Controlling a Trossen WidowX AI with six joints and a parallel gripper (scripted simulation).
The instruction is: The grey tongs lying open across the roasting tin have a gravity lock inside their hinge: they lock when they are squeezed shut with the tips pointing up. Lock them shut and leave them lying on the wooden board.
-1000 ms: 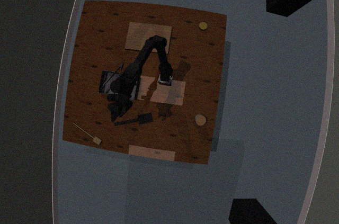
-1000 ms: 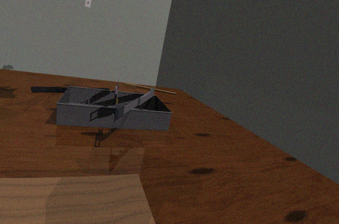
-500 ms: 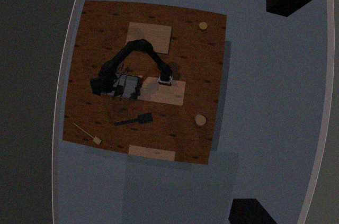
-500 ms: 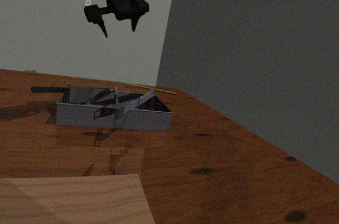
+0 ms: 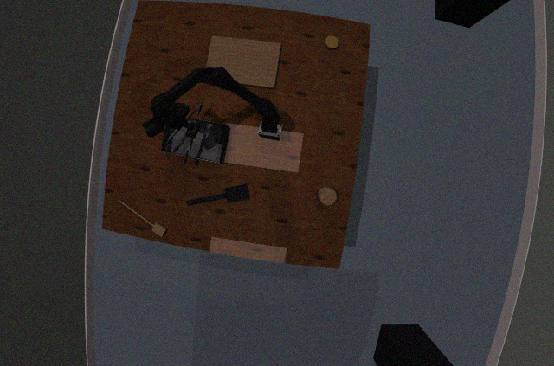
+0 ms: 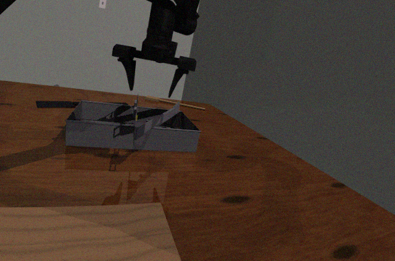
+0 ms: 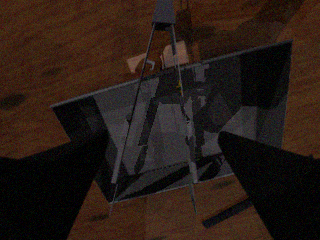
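My gripper tip is 10 cm above the grey roasting tin, 5 cm to the right of it and 2 cm past it. Round my gripper tip: black spatula (32 cm to the left, 18 cm behind, 12 cm below); then light wooden board (36 cm to the right, 20 cm behind, 12 cm below); then small yellow cylinder (64 cm behind, 52 cm to the right, 12 cm below).
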